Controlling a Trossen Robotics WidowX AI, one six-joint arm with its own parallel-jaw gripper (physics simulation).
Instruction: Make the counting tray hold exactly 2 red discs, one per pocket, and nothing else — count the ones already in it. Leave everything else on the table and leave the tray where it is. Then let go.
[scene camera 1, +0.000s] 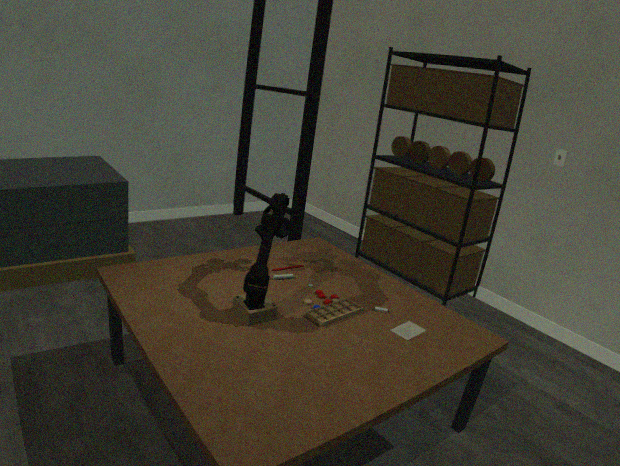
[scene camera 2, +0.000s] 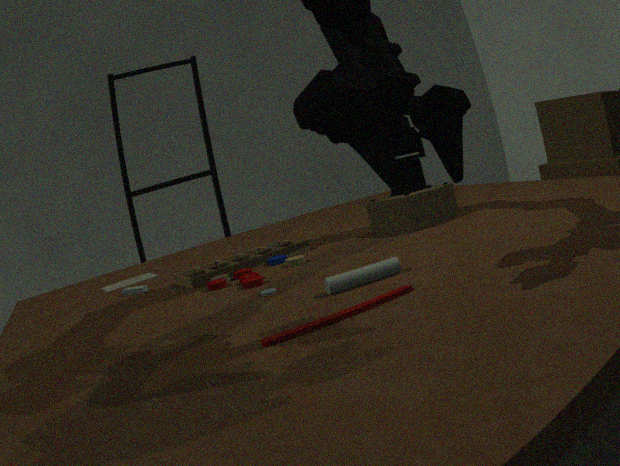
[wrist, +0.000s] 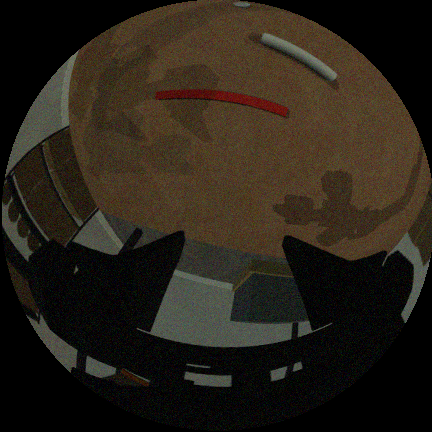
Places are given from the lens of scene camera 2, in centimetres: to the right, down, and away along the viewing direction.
my gripper (scene camera 2: 430, 183): 10, -4, 44
wooden counting tray (scene camera 2: 199, 276): -18, 7, 86
